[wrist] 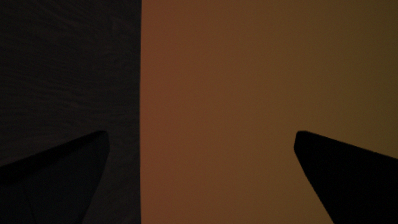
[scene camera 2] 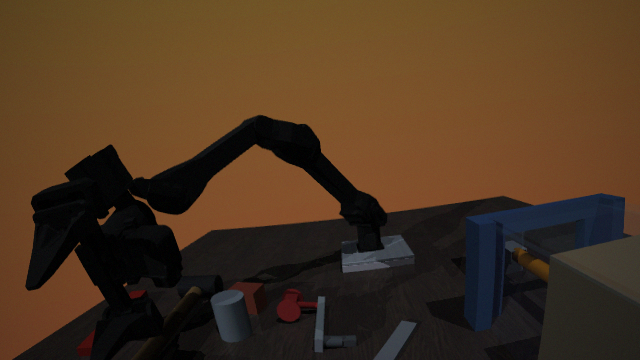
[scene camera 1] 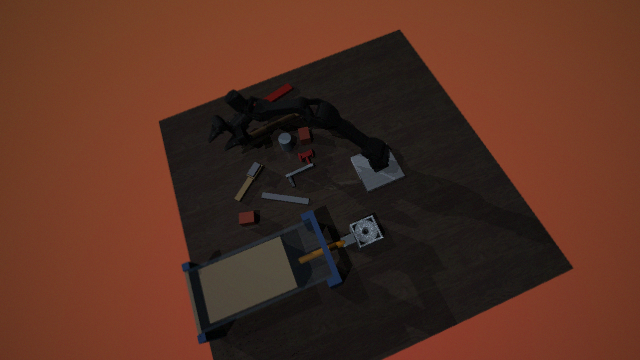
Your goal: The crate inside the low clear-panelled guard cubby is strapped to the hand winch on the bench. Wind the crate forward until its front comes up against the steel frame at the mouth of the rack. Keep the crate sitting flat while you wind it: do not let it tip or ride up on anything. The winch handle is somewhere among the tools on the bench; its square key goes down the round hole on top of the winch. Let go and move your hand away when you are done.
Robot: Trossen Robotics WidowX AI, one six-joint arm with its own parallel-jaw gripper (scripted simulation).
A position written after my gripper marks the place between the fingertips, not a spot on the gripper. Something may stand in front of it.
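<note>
I find my gripper (scene camera 2: 64,333), (wrist: 205,140), (scene camera 1: 216,146) open, and it holds nothing. There is a red knob (scene camera 2: 288,309) in the scene. A winch (scene camera 1: 369,224) is there too.
</note>
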